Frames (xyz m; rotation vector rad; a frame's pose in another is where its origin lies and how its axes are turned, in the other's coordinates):
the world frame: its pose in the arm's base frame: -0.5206 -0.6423 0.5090 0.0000 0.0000 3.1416
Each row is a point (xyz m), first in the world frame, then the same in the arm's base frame.
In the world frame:
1: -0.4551 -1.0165 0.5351
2: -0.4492 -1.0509 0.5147
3: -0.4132 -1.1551 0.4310
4: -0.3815 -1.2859 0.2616
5: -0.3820 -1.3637 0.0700
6: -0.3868 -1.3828 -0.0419
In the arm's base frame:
1: -0.0655 0.3742 1.0441
2: -0.0714 0.4086 1.0237
3: -0.1074 0.5128 0.9400
4: -0.1391 0.6436 0.7706
5: -0.1386 0.7214 0.5790
6: -0.1338 0.7405 0.4671

